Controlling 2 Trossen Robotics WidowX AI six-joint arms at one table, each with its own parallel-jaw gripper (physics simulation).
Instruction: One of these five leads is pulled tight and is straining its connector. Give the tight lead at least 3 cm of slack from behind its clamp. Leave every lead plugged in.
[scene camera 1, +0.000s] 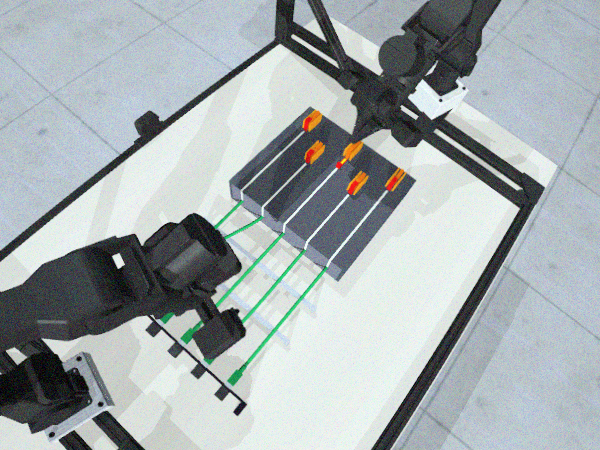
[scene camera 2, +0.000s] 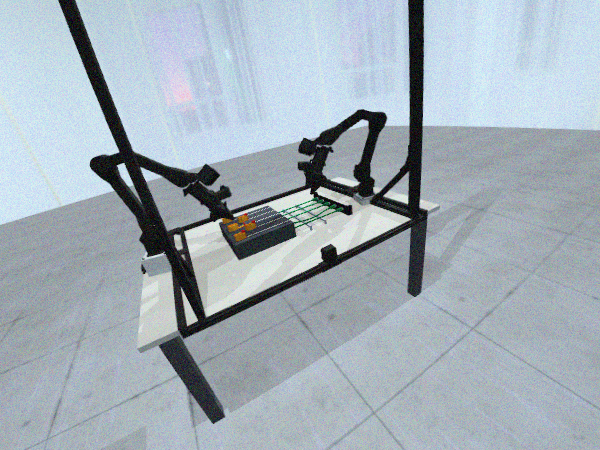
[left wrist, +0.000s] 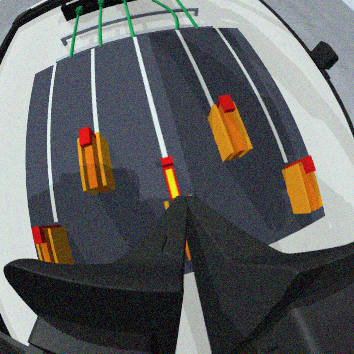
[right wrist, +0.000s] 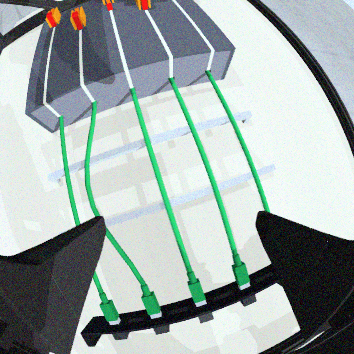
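Where they show: left gripper, fingertip midpoint: (scene camera 1: 352, 143) (scene camera 2: 234, 219) (left wrist: 183, 203); right gripper, fingertip midpoint: (scene camera 1: 221, 287) (scene camera 2: 308, 191) (right wrist: 182, 222); left arm's base at its link origin: (scene camera 1: 440, 83) (scene camera 2: 157, 251); right arm's base at its link origin: (scene camera 1: 65, 395) (scene camera 2: 366, 194).
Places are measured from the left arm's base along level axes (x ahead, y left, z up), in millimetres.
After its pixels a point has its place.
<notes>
Five leads run from clamps on a dark block (scene camera 1: 345, 225) (scene camera 2: 265, 245) to a black socket rail (scene camera 1: 240, 406) @[x 737, y 322, z -32 mm] (right wrist: 92, 332) @[x 807, y 60, z -33 mm]. The middle lead (scene camera 1: 252, 266) @[x 596, y 133, z -50 mm] (left wrist: 149, 100) @[x 410, y 78, z -10 mm] (right wrist: 160, 181) @[x 632, y 144, z -50 mm] runs straight; the second from the left in the right wrist view (right wrist: 88, 175) @[x 623, y 61, z -51 mm] bows. The middle clamp (scene camera 1: 353, 150) @[x 310, y 51, z 7 mm] shows a red-edged yellow strip (left wrist: 172, 182) @[x 337, y 54, z -8 mm] between its red tab (left wrist: 167, 161) @[x 350, y 58, z 3 mm] and orange body, which is largely hidden by my fingers. My left gripper (scene camera 1: 356, 139) @[x 320, y 48, z 35 mm] (left wrist: 183, 203) @[x 320, y 48, z 35 mm] is shut and empty, over that clamp. My right gripper (right wrist: 182, 222) @[x 669, y 161, z 38 mm] is open above the leads. Four plugs show seated in the right wrist view; a finger hides the fifth.
Four other orange clamps with red tabs (left wrist: 95, 162) @[x 346, y 109, z 10 mm] (left wrist: 230, 127) @[x 375, y 14, z 13 mm] (left wrist: 302, 185) @[x 335, y -47, z 12 mm] (left wrist: 54, 245) @[x 284, y 139, z 11 mm] stand around the middle one. Two pale bars (right wrist: 175, 131) @[x 573, y 161, z -55 mm] (right wrist: 225, 185) @[x 637, y 215, z -55 mm] lie under the leads. A black frame (scene camera 1: 520, 212) @[x 38, y 342, z -58 mm] borders the table.
</notes>
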